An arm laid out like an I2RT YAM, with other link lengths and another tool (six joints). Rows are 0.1 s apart.
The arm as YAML. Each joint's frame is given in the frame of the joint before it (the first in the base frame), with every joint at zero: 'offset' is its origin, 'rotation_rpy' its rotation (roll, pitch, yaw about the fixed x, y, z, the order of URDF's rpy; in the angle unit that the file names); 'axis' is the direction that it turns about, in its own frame. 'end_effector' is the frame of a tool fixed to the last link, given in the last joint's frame.
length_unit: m
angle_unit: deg
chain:
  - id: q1
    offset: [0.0, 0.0, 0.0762]
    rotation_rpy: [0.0, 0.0, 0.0]
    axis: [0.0, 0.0, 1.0]
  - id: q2
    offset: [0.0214, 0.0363, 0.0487]
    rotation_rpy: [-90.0, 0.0, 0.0]
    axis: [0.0, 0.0, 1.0]
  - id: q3
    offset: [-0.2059, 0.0, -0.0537]
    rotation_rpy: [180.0, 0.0, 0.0]
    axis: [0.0, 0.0, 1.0]
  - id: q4
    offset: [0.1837, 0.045, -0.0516]
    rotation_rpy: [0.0, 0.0, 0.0]
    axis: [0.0, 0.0, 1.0]
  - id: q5
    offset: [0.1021, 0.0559, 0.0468]
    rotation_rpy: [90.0, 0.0, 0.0]
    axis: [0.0, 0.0, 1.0]
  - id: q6
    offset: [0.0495, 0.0, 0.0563]
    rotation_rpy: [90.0, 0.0, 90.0]
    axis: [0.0, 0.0, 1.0]
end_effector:
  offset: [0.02, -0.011, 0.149]
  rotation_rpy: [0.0, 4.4, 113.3]
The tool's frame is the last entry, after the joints.
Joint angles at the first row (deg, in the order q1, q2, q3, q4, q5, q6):
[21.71 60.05 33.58 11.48 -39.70 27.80]
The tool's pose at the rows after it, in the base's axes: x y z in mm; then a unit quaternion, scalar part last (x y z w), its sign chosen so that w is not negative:
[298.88 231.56 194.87 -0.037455 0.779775 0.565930 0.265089]
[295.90 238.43 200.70 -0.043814 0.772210 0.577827 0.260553]
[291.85 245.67 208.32 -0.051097 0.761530 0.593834 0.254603]
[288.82 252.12 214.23 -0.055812 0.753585 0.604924 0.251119]
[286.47 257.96 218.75 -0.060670 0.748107 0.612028 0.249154]
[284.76 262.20 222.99 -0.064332 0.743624 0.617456 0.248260]
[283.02 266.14 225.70 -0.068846 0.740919 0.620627 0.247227]
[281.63 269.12 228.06 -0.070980 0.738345 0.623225 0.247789]
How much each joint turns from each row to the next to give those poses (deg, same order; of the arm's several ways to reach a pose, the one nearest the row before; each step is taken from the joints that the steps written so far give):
[1.08 0.68 -0.32 2.13 -0.37 1.23]
[0.89 0.51 -0.13 2.23 -0.62 1.38]
[0.81 0.54 -0.42 3.18 -1.06 1.93]
[1.03 0.51 -0.25 2.51 -0.17 1.52]
[1.03 0.54 0.06 1.69 0.15 0.89]
[0.76 0.34 0.17 1.16 0.14 0.66]
[0.71 0.35 0.26 0.65 0.13 0.22]
[0.69 0.12 0.01 0.69 0.43 0.31]

